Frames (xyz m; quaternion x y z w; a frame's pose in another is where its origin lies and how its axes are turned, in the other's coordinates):
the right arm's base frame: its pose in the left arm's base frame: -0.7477 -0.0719 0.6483 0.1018 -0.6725 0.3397 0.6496
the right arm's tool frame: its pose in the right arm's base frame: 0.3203 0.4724 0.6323 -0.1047 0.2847 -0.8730 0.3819
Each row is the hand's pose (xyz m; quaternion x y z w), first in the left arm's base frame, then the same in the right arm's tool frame.
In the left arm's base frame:
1: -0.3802 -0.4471 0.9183 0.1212 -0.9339 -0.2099 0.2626
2: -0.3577 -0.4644 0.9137 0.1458 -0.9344 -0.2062 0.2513
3: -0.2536 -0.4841 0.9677 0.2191 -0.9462 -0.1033 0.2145
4: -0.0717 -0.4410 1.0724 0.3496 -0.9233 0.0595 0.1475
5: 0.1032 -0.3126 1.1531 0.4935 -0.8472 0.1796 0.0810
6: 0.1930 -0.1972 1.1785 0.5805 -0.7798 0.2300 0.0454
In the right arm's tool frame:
1: 0.9466 0.8322 -0.2129 0.4127 -0.7314 0.3975 0.3699
2: 0.9734 0.8426 -0.2145 0.4365 -0.7184 0.3946 0.3710
3: 1.0217 0.9512 -0.2191 0.5158 -0.6454 0.4579 0.3283
4: 1.0452 1.1571 -0.2734 0.6362 -0.4919 0.5344 0.2601
5: 1.0124 1.3511 -0.3953 0.7401 -0.3120 0.5545 0.2179
6: 0.9659 1.4451 -0.5004 0.7902 -0.1974 0.5424 0.2060

